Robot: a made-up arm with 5 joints.
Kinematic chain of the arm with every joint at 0, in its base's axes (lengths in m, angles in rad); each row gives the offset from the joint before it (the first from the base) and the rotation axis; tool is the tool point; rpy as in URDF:
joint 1: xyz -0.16 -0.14 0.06 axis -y
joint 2: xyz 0 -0.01 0.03 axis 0.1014 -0.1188 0.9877
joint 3: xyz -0.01 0.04 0 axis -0.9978 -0.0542 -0.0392
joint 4: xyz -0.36 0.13 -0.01 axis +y
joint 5: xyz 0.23 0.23 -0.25 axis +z
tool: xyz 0.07 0.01 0.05 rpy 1.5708 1.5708 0
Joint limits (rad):
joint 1: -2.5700..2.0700
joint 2: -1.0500..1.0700
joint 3: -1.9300..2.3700
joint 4: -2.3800..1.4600
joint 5: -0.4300..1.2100
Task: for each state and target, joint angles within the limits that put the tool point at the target. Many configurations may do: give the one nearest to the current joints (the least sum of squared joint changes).
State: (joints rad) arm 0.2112 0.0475 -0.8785 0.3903 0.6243
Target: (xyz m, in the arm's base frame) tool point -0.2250 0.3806 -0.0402
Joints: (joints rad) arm 0.3155 -0.1276 -0.3929 0.2649 0.5169
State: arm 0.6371 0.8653 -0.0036 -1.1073 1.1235
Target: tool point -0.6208 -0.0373 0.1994
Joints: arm 0.3350 1.0292 -0.3556 -1.0470 1.0262
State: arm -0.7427 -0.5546 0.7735 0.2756 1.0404
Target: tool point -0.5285 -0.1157 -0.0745
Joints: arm -1.1969 -0.5589 1.2393 -0.2773 0.4729
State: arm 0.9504 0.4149 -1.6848 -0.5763 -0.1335
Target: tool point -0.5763 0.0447 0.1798
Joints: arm 0.8997 0.3276 -1.5438 -0.0275 0.0424
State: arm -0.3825 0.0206 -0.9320 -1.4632 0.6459
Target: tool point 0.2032 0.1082 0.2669
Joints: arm -0.9468 -0.3876 -0.7256 -1.1453 0.6525
